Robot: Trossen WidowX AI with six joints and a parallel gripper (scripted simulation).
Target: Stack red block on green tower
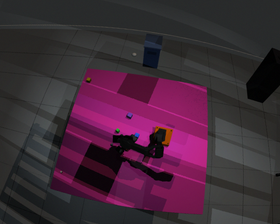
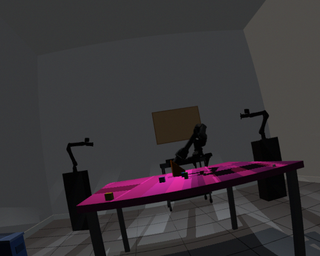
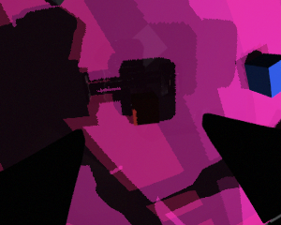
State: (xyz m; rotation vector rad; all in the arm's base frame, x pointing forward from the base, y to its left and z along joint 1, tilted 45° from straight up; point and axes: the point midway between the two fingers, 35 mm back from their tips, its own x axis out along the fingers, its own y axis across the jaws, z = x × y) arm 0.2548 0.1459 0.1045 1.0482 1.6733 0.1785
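Now: the red block 40 mm below my gripper tip. From my gripper tip the other things lie so: small white piece 490 mm ahead, 360 mm to the left, 40 mm below; blue block 140 mm to the right, 60 mm behind, 30 mm below; purple block 310 mm to the right, 50 mm ahead, 30 mm below.
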